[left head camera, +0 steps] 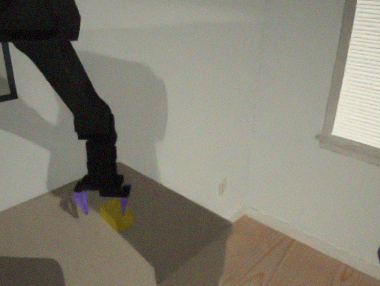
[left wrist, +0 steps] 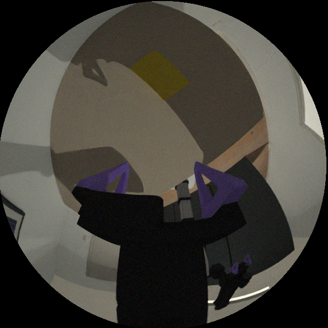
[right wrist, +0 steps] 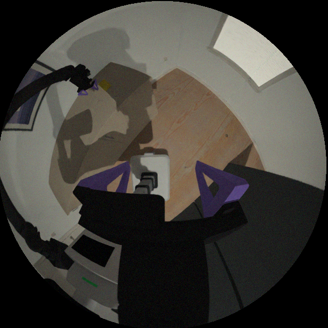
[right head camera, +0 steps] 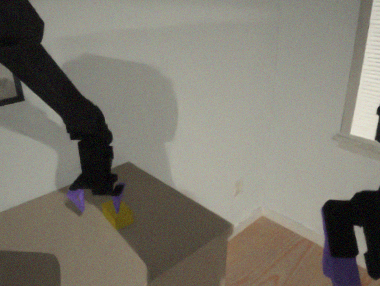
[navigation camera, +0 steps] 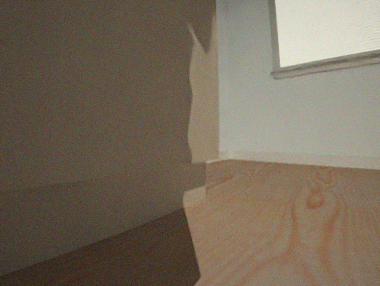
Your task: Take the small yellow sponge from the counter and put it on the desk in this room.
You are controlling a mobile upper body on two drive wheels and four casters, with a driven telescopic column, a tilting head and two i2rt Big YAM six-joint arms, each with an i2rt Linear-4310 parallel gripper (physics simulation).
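Places are measured from the left arm's base along level axes (x back, y up, z left), in millimetres.
Pixels of known places: left gripper, fingertip midpoint: (left head camera: 105, 214) (right head camera: 100, 212); right gripper, fingertip midpoint: (right head camera: 371, 268).
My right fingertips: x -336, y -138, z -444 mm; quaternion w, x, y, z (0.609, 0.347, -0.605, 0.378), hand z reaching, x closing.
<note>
Behind a point stands the place of what it marks.
The small yellow sponge (left head camera: 116, 216) {x -881, y -498, z 2 mm} (right head camera: 118, 216) {x -874, y -498, z -9 mm} (left wrist: 159, 75) (right wrist: 104, 85) lies on the beige counter (left head camera: 175, 225) {x -895, y -542, z -177 mm} (right head camera: 180, 225) {x -894, y -543, z -197 mm} (left wrist: 220, 100), at the edge of a shadow. My left gripper (left head camera: 105, 214) {x -779, y -411, z 6 mm} (right head camera: 100, 212) {x -779, y -411, z 6 mm} (left wrist: 161, 165) (right wrist: 92, 91) is open and empty, pointing down above the counter. In both head views one finger overlaps the sponge; in the left wrist view the sponge lies beyond the fingertips, toward the top. My right gripper (right wrist: 162, 164) (left wrist: 242, 258) is open and empty, away from the counter; part of it shows in the right head view. I cannot identify the desk for certain.
Walls stand behind the counter, with a window (left head camera: 362, 75) {x -1701, y -222, z -1176 mm} (right wrist: 255, 47) at the right. Wooden floor (left head camera: 265, 250) {x -1719, y -1453, z -793 mm} (right wrist: 195, 115) (navigation camera: 280, 220) {x -750, y -1453, z -486 mm} lies beside the counter. A dark grey panelled surface (right wrist: 280, 225) (left wrist: 265, 215) stands at the lower right of the wrist views.
</note>
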